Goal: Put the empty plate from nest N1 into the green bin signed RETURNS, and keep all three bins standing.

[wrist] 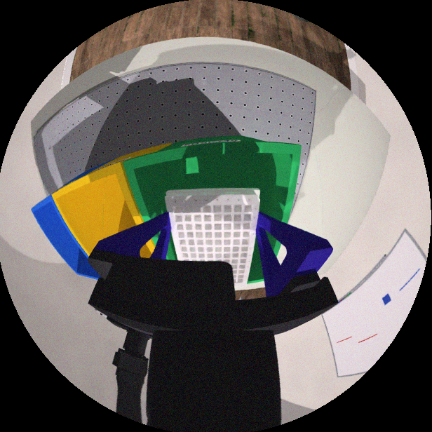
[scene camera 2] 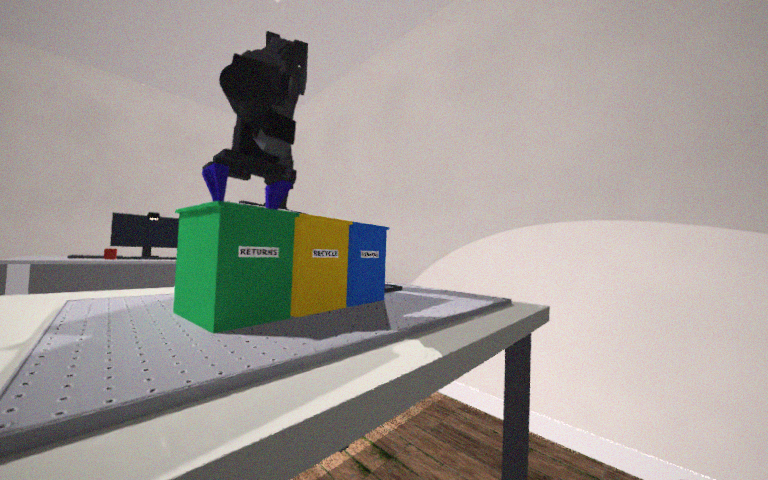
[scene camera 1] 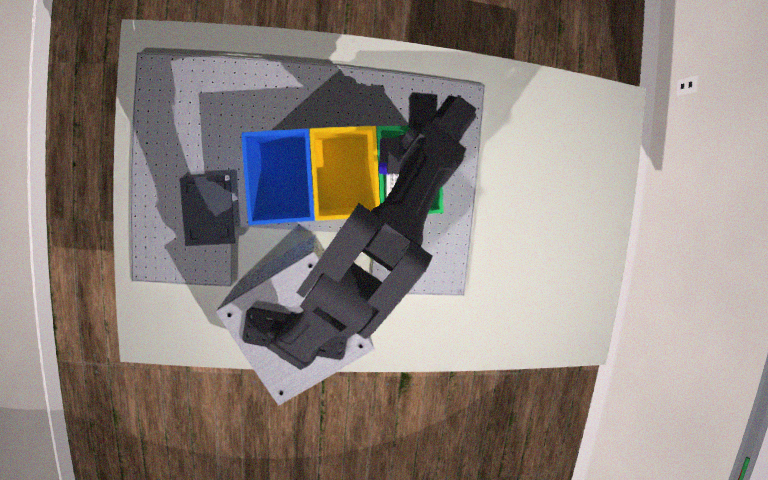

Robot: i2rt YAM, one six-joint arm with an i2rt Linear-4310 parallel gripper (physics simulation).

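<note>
The white plate with a grid of square wells (scene camera 1: pixel 391 183) (wrist: pixel 215 240) is between the blue-violet fingers of my gripper (scene camera 2: pixel 246 202) (wrist: pixel 212 216), which is shut on its two long sides. The green RETURNS bin (scene camera 1: pixel 436 203) (scene camera 2: pixel 254 288) (wrist: pixel 230 172) is upright below it. The fingertips are at about the height of the bin's rim in scene camera 2, where the plate does not show, hidden behind the bin's walls. In the wrist view the plate lies over the bin's opening. The arm covers much of the bin in scene camera 1.
The yellow RECYCLE bin (scene camera 1: pixel 345 175) (scene camera 2: pixel 320 283) (wrist: pixel 95 205) stands upright against the green one, and the blue bin (scene camera 1: pixel 280 175) (scene camera 2: pixel 366 271) (wrist: pixel 55 230) stands upright beyond it. A dark flat fixture (scene camera 1: pixel 208 209) lies left of the blue bin on the perforated board (scene camera 1: pixel 152 249) (scene camera 2: pixel 84 362).
</note>
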